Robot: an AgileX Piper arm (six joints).
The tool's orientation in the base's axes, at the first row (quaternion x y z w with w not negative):
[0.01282 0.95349 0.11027 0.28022]
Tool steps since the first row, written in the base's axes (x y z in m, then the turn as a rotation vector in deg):
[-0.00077 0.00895 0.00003 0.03 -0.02 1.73]
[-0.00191 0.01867 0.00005 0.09 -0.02 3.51]
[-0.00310 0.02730 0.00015 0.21 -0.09 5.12]
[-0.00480 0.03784 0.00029 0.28 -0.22 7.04]
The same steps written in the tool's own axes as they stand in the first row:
[0.00140 0.00876 0.00138 -0.95 0.36 -1.40]
[0.00319 0.01829 0.00272 -1.94 0.74 -2.83]
[0.00489 0.02678 0.00376 -2.91 1.02 -4.10]
[0.00715 0.03715 0.00487 -4.00 1.31 -5.66]

